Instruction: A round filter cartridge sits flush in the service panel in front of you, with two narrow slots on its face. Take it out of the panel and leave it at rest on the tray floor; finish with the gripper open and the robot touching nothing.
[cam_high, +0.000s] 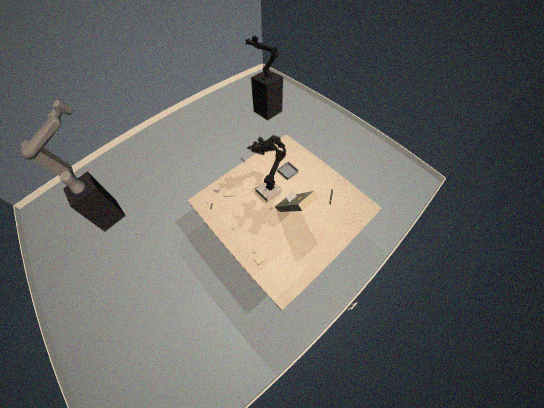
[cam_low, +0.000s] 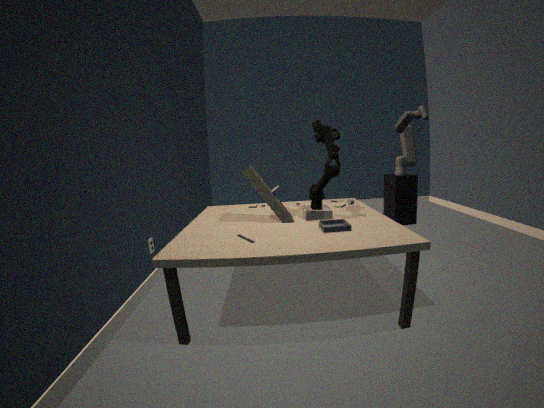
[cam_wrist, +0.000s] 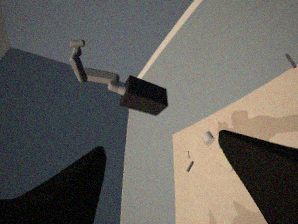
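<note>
Now: the round grey filter cartridge 54 cm ahead of my gripper tip, 20 cm below it and 4 cm to the left of it. From my gripper tip the other things lie so: dark tray 46 cm below, 34 cm to the left, 13 cm ahead.
</note>
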